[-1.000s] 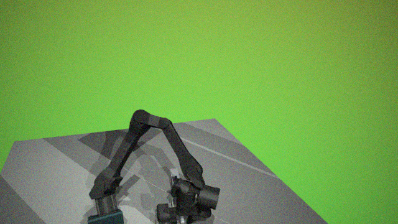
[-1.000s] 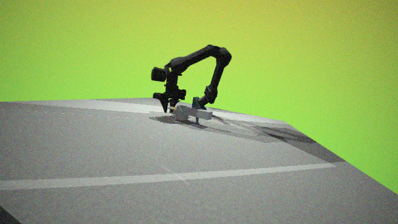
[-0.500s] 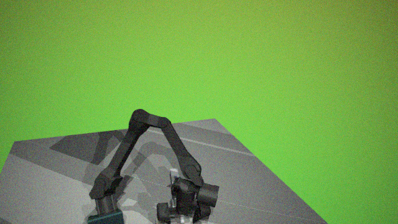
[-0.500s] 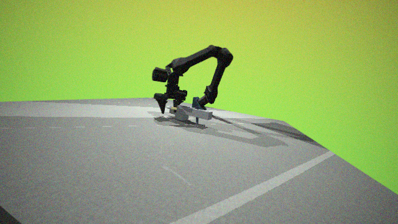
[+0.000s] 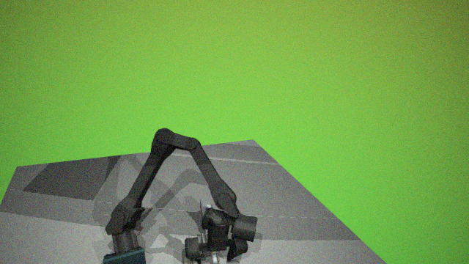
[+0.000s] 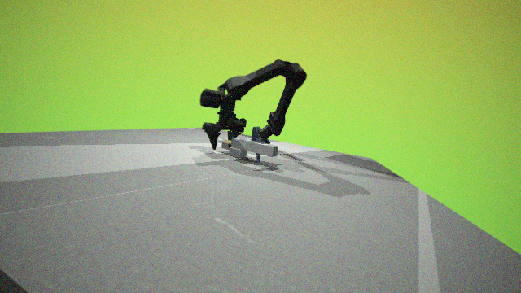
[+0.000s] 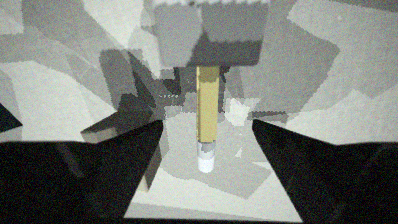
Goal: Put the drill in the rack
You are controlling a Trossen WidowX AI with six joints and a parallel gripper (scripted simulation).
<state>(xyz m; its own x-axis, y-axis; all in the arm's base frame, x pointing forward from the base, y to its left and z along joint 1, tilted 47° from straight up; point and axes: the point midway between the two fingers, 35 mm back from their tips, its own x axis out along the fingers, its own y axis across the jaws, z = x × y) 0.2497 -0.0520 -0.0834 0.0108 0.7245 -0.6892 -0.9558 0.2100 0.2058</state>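
The yellow drill lies 10 mm ahead of my gripper tip, 40 mm to the left of it and 40 mm above it. Round my gripper tip: grey slotted rack (80 mm behind, 10 mm above); then grey block (40 mm ahead, 130 mm to the left, 30 mm above); then blue key (50 mm ahead, 160 mm to the left, 40 mm above).
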